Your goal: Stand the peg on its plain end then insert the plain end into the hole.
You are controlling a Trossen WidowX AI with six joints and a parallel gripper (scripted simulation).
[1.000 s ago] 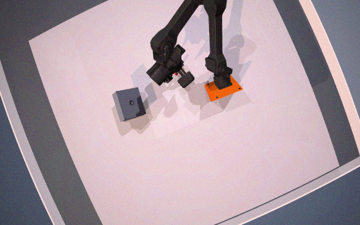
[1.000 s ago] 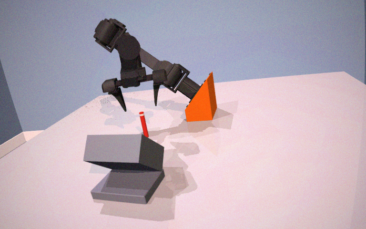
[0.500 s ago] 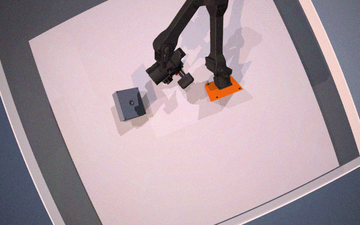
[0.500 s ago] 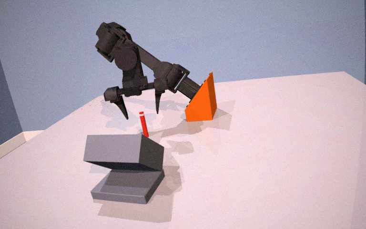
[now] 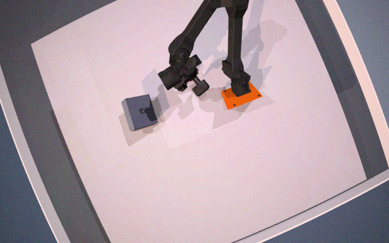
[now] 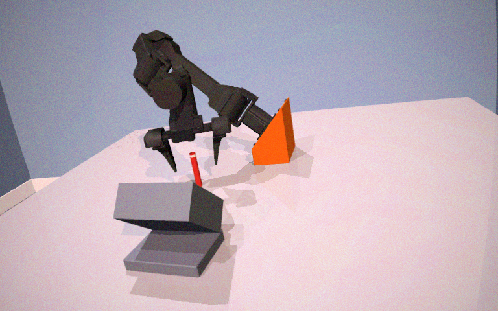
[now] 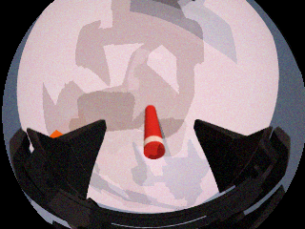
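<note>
My gripper tip is 25 cm short of the panel, 6 cm to the right of it and 3 cm below it. Round my gripper tip: grey foot (27 cm ahead, 6 cm to the left, 4 cm below); red peg (1 cm above).
</note>
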